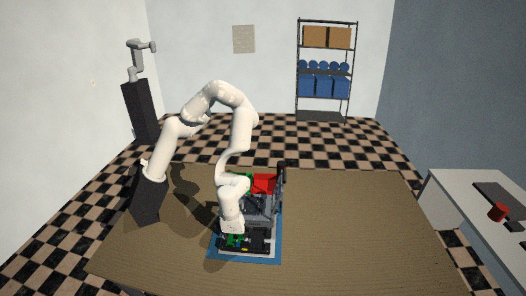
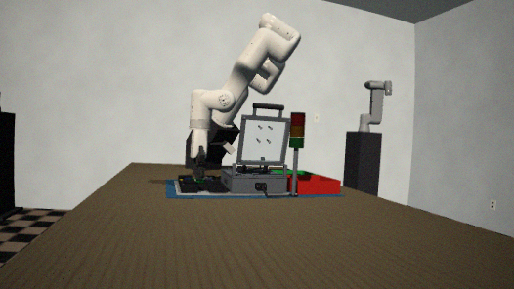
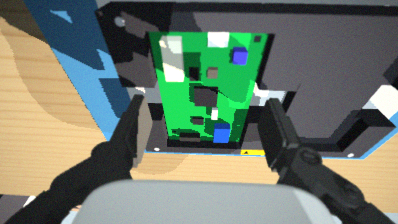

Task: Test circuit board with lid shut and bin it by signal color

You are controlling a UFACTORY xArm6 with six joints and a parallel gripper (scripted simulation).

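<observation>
Now: hand 20 mm above the green circuit board. From my hand the other things lie so: tester plate: 60 mm ahead, 180 mm to the left, 30 mm above; black latch hook: 10 mm behind, 230 mm to the left, 50 mm above; tester lid: 180 mm ahead, 170 mm to the left, 140 mm above.
</observation>
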